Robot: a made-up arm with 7 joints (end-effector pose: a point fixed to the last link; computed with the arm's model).
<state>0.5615 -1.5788 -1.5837 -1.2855 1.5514 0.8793 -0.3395</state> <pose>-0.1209 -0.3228 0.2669 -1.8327 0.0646 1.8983</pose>
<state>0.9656 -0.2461 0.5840 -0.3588 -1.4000 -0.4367 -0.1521</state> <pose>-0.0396 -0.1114 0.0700 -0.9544 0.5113 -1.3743</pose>
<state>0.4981 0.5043 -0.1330 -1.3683 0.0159 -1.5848 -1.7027</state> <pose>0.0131 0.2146 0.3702 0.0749 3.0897 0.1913</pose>
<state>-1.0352 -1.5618 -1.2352 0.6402 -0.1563 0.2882 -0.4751</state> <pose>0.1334 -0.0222 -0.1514 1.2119 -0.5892 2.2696</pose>
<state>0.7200 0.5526 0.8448 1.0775 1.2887 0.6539 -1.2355</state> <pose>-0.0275 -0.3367 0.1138 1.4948 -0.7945 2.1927</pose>
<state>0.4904 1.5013 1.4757 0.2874 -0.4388 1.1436 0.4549</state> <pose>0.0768 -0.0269 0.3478 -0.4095 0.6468 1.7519</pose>
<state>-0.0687 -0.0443 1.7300 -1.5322 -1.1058 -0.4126 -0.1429</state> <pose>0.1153 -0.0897 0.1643 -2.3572 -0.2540 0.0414</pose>
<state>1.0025 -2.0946 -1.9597 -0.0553 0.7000 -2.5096 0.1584</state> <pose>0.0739 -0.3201 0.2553 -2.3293 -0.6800 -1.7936</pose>
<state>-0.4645 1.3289 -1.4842 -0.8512 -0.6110 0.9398 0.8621</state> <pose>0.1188 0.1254 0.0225 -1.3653 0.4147 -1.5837</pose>
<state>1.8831 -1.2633 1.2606 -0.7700 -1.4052 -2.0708 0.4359</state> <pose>0.0464 -0.0749 -0.0610 0.1772 1.8896 -1.7531</pose>
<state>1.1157 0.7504 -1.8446 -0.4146 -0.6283 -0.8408 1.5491</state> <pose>-0.0687 0.0320 -0.0004 -0.8072 -1.1431 1.8779</pose>
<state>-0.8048 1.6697 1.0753 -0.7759 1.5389 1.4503 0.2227</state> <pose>0.3859 0.2134 0.3653 -0.2916 2.8412 1.2390</pose>
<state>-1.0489 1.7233 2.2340 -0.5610 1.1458 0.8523 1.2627</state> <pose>0.4219 0.1083 0.1940 1.5492 -0.9351 -2.1328</pose>
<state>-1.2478 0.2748 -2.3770 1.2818 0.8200 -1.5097 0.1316</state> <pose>-0.1287 0.2094 -0.2782 1.0855 -1.9428 2.0828</pose>
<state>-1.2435 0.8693 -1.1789 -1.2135 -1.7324 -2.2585 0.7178</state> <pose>0.2410 0.0341 0.2663 0.6869 1.5473 0.7969</pose>
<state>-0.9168 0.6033 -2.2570 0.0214 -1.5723 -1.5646 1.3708</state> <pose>-0.1111 0.2986 0.1783 -0.5181 1.1182 0.5098</pose>
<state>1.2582 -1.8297 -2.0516 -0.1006 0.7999 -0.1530 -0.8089</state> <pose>0.0843 -0.2241 0.3600 2.1990 0.6326 -1.6047</pose>
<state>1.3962 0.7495 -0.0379 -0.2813 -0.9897 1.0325 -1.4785</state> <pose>-0.0931 -0.1904 0.2201 -2.4164 -1.4054 0.0436</pose>
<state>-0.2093 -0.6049 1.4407 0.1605 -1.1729 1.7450 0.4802</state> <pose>-0.0266 0.0399 0.1628 0.3691 -0.2729 -0.4066</pose>
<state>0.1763 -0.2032 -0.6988 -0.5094 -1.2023 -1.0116 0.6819</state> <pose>-0.1776 0.0355 0.1696 0.6324 -0.9571 1.6878</pose>
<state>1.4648 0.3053 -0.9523 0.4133 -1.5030 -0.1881 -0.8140</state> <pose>-0.0521 0.0101 -0.0571 0.0570 0.2119 -1.5612</pose>
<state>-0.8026 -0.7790 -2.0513 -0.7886 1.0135 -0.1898 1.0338</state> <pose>0.1610 -0.2978 0.0802 -1.2732 0.2409 1.5482</pose>
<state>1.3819 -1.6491 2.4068 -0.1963 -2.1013 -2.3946 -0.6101</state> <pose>0.0850 -0.0594 0.1845 0.5245 1.3324 -0.2771</pose>
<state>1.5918 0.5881 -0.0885 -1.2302 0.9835 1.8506 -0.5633</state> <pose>-0.3136 0.2392 0.1158 -0.1278 -0.9485 0.2948</pose>
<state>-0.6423 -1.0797 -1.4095 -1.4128 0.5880 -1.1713 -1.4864</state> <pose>0.2094 -0.2041 0.2063 2.4811 0.1490 -1.3357</pose>
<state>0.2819 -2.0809 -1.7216 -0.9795 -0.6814 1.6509 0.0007</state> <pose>0.0714 -0.0325 0.0997 -0.4152 -1.9398 1.7221</pose>
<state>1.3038 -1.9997 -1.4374 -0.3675 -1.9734 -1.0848 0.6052</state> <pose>-0.2489 0.2159 0.3889 0.8743 -1.2377 -0.1648</pose>
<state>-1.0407 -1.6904 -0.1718 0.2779 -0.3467 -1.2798 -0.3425</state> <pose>0.2781 0.1156 -0.0331 -1.2635 -1.3832 1.6873</pose>
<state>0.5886 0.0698 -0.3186 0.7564 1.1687 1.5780 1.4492</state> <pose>-0.3907 -0.1178 0.3010 2.1248 0.7697 0.6479</pose>
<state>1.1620 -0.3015 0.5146 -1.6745 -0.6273 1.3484 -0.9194</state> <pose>-0.1360 -0.0294 0.1870 -1.8316 -0.2263 0.8364</pose>
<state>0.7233 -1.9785 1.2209 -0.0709 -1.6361 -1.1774 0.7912</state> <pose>-0.1020 0.0453 -0.1370 -0.4775 -2.0035 1.7597</pose>
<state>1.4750 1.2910 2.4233 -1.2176 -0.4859 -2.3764 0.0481</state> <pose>-0.0702 0.0414 0.3896 -0.4895 -2.0249 -2.1274</pose>
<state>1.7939 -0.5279 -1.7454 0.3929 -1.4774 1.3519 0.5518</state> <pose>-0.0683 0.0492 0.0816 0.3930 0.0795 -3.0230</pose>
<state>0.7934 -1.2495 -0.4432 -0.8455 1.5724 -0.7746 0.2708</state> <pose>-0.0314 -0.1299 0.5781 1.5644 1.5760 0.9966</pose>
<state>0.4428 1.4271 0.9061 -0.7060 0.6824 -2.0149 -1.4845</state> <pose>-0.0366 0.1441 0.4566 1.1977 -1.6155 0.1602</pose>
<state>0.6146 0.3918 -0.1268 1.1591 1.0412 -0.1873 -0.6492</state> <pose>-0.3415 -0.1328 -0.0014 -0.0008 -0.4489 1.4871</pose>
